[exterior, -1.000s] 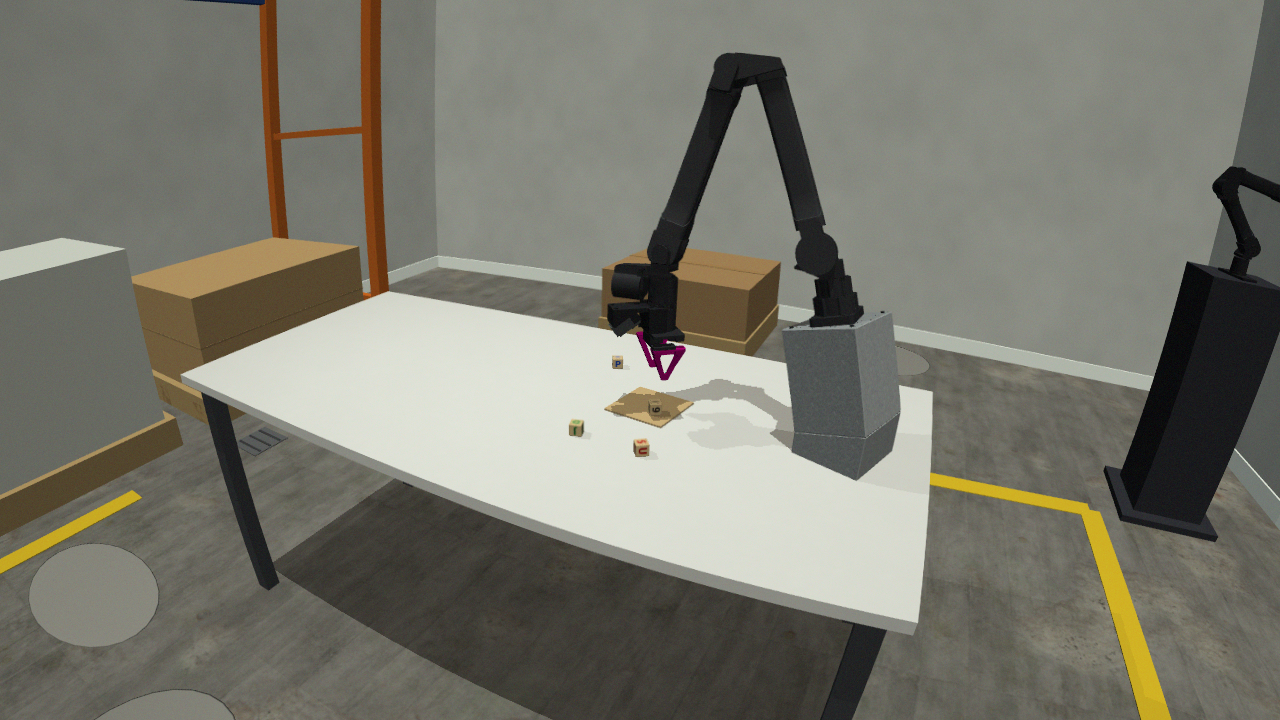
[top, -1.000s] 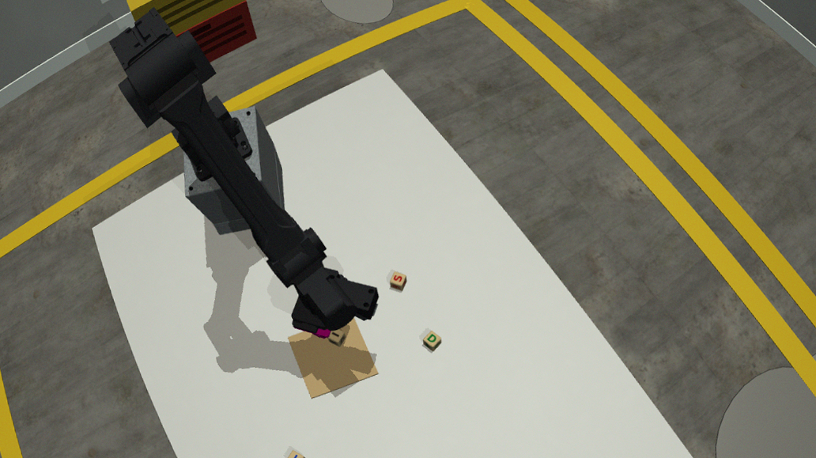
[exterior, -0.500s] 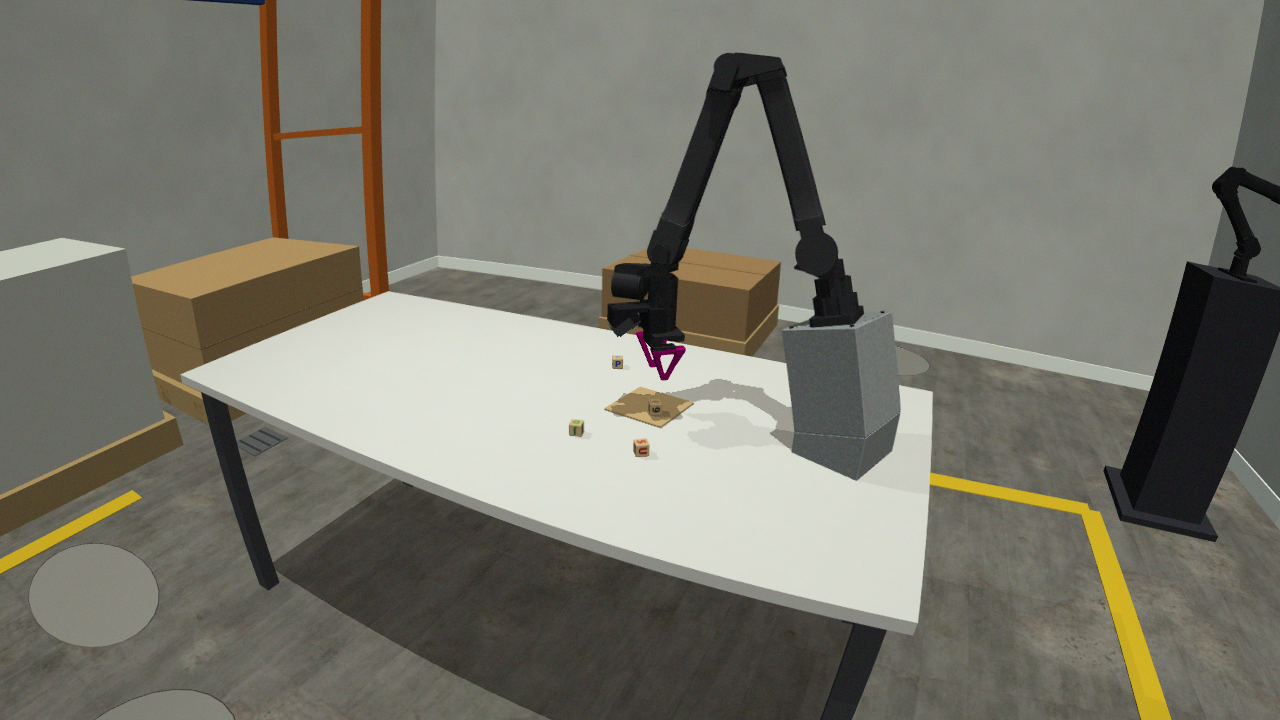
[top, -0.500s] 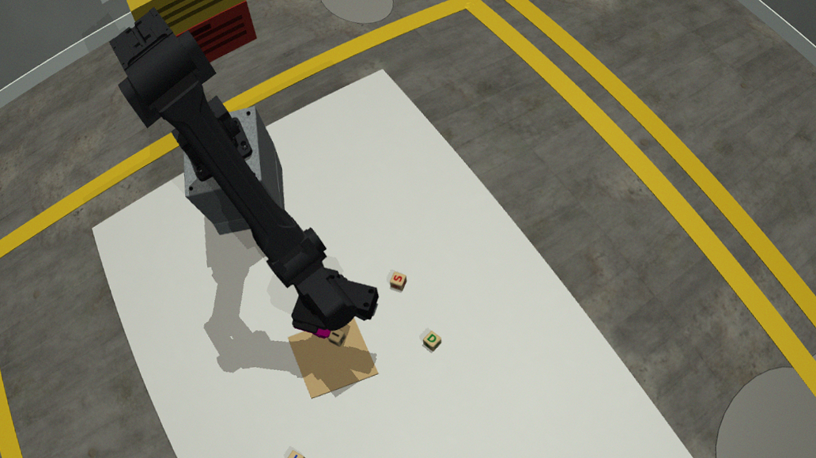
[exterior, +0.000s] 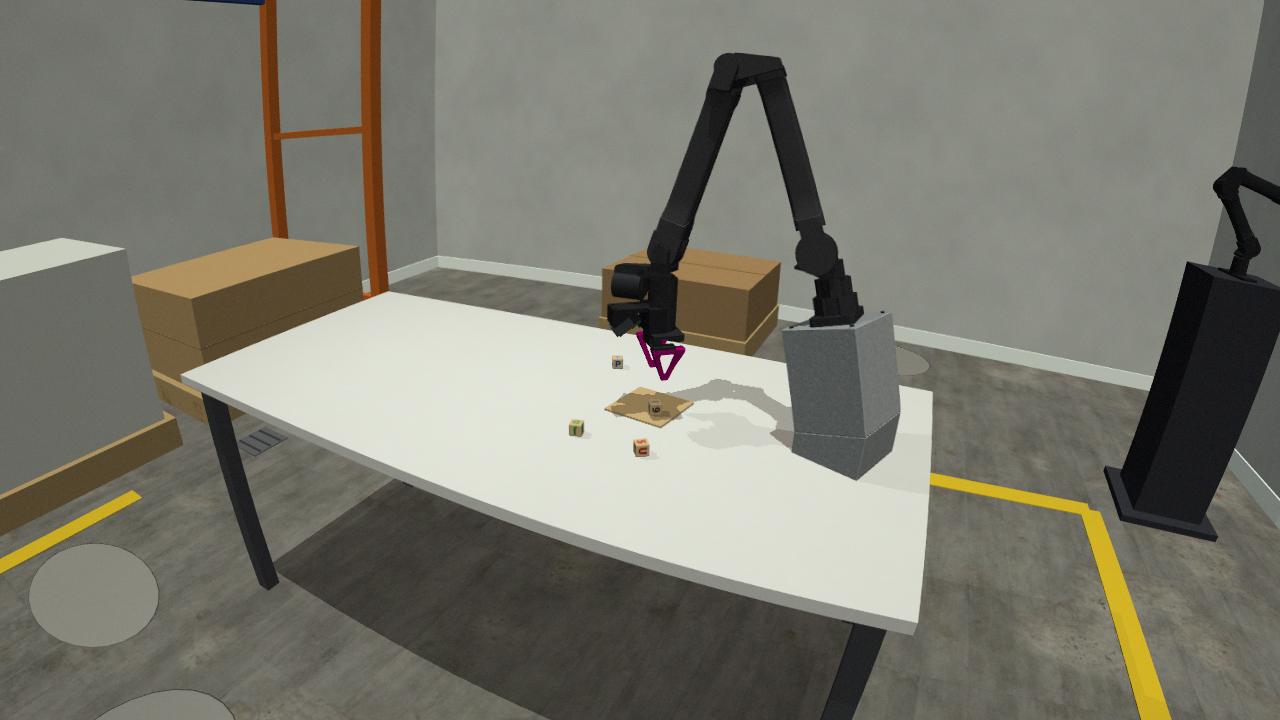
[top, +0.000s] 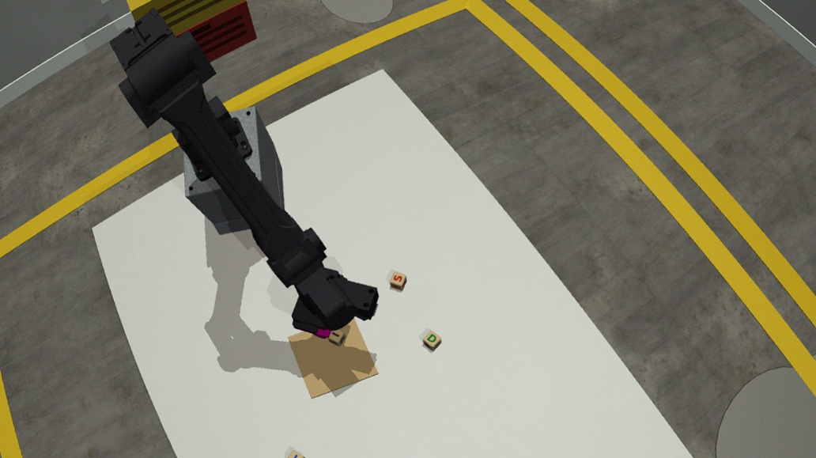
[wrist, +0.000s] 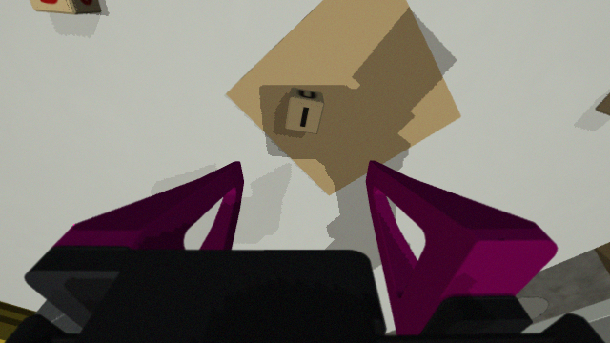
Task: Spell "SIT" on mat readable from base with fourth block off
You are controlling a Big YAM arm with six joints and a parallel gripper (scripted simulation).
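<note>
My hand is 80 mm above the I block. The rest, counted from my hand: S block (160 mm to the left, 90 mm below, 50 mm behind); D block (160 mm to the left, 100 mm ahead, 90 mm below); tan mat (100 mm below, 30 mm ahead, 20 mm to the right).
</note>
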